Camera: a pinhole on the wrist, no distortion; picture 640 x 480 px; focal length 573.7 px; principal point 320.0 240.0 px. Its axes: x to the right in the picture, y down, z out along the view. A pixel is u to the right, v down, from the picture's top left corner.
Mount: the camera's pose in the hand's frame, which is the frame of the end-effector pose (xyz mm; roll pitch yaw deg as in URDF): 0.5 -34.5 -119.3 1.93 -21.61 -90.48
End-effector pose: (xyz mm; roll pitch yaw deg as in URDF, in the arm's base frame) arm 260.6 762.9 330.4 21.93 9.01 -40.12
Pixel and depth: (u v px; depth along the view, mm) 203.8 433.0 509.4
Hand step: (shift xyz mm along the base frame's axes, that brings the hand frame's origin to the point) 237.4 -54.0 362.0
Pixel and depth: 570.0 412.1 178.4
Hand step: 0.0 -87.1 47.8
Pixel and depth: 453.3 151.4 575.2
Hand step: -106.7 -71.6 459.1
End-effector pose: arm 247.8 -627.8 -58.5 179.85 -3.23 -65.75
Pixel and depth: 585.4 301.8 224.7
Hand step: 53.7 -2.4 -127.5
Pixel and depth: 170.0 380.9 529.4
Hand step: -210.1 -241.0 -317.9
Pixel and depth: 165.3 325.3 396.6
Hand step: -168.5 -141.7 -208.1
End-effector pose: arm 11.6 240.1 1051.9 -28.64 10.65 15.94
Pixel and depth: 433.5 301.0 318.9
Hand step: 19.7 128.3 157.7
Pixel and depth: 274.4 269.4 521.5
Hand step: -44.5 341.3 208.0
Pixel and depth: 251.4 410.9 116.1
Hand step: 22.6 18.2 -29.2
